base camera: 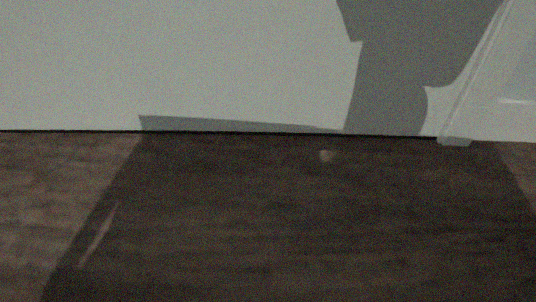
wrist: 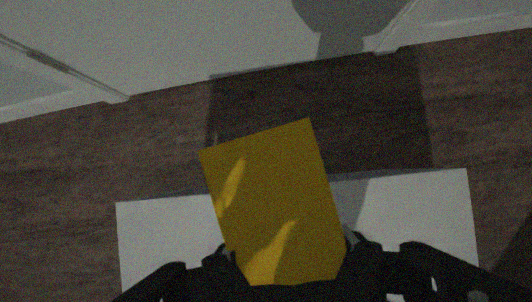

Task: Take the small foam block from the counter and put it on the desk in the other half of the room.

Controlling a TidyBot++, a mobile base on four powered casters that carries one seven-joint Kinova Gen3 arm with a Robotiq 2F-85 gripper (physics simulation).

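Frame: origin at the arm's base, x left, y back, z up, level; millimetres.
Seen in the pictures: gripper, fingertip midpoint: (wrist: 289, 244).
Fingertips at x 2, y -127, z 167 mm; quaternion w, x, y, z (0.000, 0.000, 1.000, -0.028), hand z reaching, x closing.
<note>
Offsets run from my fingertips to a thing's top centre. "pt": to the spot under its first point. Level surfaces: height alone.
The foam block {dy -25, dx +5, dz +38 mm} (wrist: 280, 195) is yellow and shows in the middle of the wrist view, tilted a little. My gripper (wrist: 289, 244) is shut on it, with one black finger at each side of its lower part. The block is held above the white top of the robot's base (wrist: 420, 215). The lowest part of the block is hidden by the gripper. The counter and the desk do not show in either view.
A pale wall (base camera: 175, 60) (wrist: 175, 40) stands ahead across the brown wooden floor {dz -563 mm} (base camera: 45, 185) (wrist: 65, 155). White trim {pt dy -360, dx -336, dz -552 mm} (base camera: 454, 141) meets the floor at the right in the base camera view. The robot's shadow falls across floor and wall.
</note>
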